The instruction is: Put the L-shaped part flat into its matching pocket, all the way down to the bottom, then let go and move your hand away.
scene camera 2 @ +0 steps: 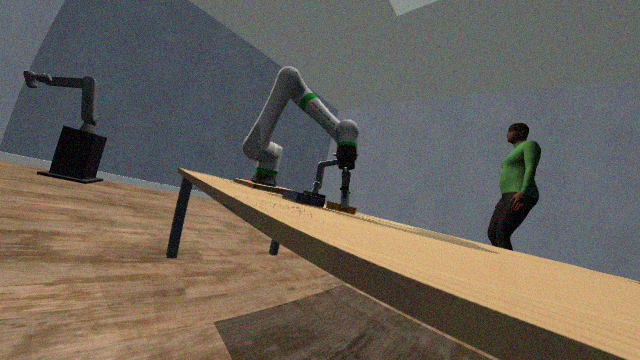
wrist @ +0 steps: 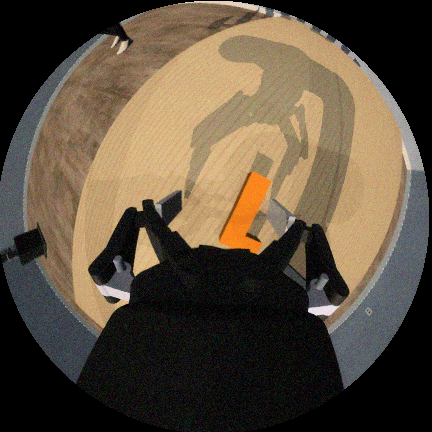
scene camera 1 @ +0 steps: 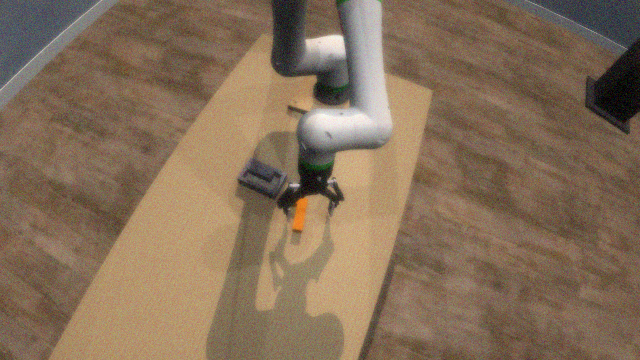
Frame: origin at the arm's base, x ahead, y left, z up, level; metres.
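Seen in the pictures: gripper, between the fingertips: (scene camera 2: 344, 207) (wrist: 224, 203) (scene camera 1: 309, 215); arm's base, origin of its link: (scene camera 2: 264, 184) (scene camera 1: 331, 91).
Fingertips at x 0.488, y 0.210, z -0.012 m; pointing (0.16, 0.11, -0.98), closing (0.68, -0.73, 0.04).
Observation:
Offsets run from my fingertips to a thing's middle. Level surfaces: height alone.
The orange L-shaped part {dx +0.019, dy -0.040, dz -0.003 m} (scene camera 1: 299, 216) (scene camera 2: 334, 205) (wrist: 246, 207) lies on the table, outside the pocket. In the wrist view its long arm slants up to the right and its short arm is partly hidden by the gripper body. My gripper (scene camera 1: 308, 210) (scene camera 2: 345, 204) (wrist: 224, 203) is wide open and empty above the part. In the wrist view the part shows between the two fingers, nearer the right one, with its long arm slanted to them. The dark grey block {dx -0.023, dy -0.201, dz +0.000 m} (scene camera 1: 252, 187) (scene camera 2: 312, 199) with the recessed pocket sits left of the gripper in scene camera 1; the block does not show in the wrist view.
The wooden table {dz -0.018 m} (scene camera 1: 165, 215) (scene camera 2: 400, 250) (wrist: 135, 150) carries the arm's base and a wooden plate (scene camera 1: 300, 105) beside it. In scene camera 2 a second robot on a black pedestal (scene camera 2: 78, 152) stands at the left, and a person in green (scene camera 2: 520, 167) stands beyond the table.

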